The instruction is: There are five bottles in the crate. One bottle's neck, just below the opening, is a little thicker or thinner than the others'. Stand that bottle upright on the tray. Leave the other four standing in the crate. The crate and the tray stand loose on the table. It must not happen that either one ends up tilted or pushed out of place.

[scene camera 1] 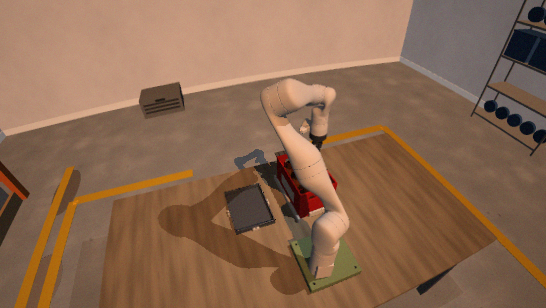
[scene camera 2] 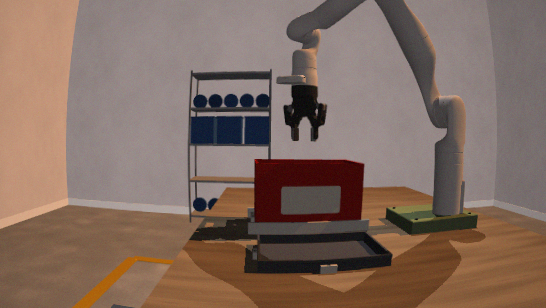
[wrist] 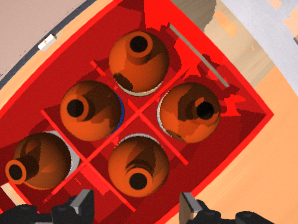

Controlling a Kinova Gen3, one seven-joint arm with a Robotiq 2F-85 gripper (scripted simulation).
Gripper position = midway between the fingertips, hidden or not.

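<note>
A red crate (scene camera 1: 303, 205) is here, and I find the crate in the wrist view (wrist: 244, 114) too. I also see a dark tray (scene camera 2: 280, 253), which is visible as well in scene camera 1 (scene camera 1: 249, 208). And there is my gripper (scene camera 2: 304, 141), which I can also see in the wrist view (wrist: 136, 205).
</note>
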